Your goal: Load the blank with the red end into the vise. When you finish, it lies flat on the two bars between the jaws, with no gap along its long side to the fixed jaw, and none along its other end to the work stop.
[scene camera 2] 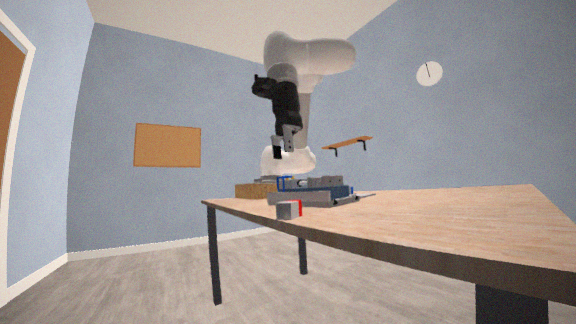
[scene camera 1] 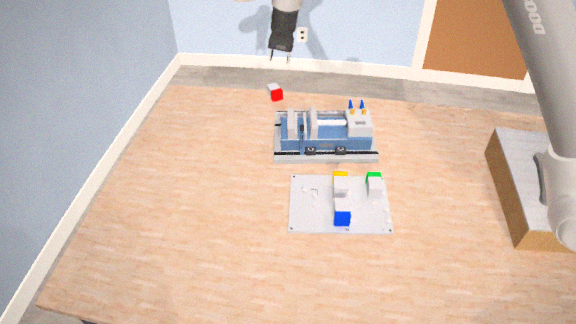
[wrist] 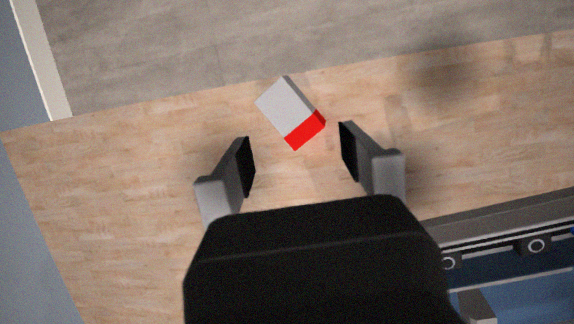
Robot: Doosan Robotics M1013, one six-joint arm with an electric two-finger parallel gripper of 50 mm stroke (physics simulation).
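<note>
Scene camera 2 shows my gripper [scene camera 2: 283, 155]. Scene camera 1: my gripper [scene camera 1: 279, 60]. The wrist view contains a blank with red end [wrist: 284, 105] together with my gripper [wrist: 295, 147].
</note>
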